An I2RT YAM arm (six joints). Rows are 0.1 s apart.
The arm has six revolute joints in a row. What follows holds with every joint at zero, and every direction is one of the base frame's.
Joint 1 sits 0.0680 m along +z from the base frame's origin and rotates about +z.
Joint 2 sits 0.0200 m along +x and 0.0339 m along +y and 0.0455 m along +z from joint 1 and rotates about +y.
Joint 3 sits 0.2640 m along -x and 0.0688 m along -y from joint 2 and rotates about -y.
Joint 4 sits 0.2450 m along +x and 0.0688 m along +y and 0.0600 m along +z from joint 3 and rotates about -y.
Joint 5 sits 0.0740 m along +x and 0.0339 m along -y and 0.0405 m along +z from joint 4 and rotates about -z.
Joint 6 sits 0.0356 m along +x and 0.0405 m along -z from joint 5 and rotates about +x.
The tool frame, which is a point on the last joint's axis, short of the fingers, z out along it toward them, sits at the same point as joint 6; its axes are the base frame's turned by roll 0.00, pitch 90.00 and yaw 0.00 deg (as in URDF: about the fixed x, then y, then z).
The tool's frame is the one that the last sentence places.
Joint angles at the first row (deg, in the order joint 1, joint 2, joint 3, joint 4, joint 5, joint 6):
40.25 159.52 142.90 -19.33 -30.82 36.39
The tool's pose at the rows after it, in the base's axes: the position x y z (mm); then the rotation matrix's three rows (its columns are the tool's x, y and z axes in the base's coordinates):
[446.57 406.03 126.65], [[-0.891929 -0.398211 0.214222], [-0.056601 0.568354 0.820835], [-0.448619 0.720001 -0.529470]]
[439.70 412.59 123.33], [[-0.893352 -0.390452 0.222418], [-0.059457 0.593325 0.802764], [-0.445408 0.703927 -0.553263]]
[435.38 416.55 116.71], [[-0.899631 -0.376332 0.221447], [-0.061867 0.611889 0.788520], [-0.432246 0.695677 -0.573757]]
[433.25 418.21 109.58], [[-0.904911 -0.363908 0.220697], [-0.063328 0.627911 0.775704], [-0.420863 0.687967 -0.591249]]
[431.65 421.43 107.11], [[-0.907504 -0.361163 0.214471], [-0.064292 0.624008 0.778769], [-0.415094 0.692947 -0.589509]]
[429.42 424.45 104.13], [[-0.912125 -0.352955 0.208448], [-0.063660 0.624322 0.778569], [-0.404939 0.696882 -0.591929]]
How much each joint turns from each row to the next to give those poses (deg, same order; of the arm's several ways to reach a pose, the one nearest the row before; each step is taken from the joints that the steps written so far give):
0.39 0.26 -0.17 -0.83 1.92 1.53
1.01 0.17 0.04 -0.99 2.03 0.09
0.61 0.61 0.14 -0.78 1.11 0.38
0.30 0.66 0.09 -0.56 0.79 0.19
0.32 0.69 0.78 -0.01 -0.17 0.47
0.35 0.55 0.49 -0.13 0.02 0.65

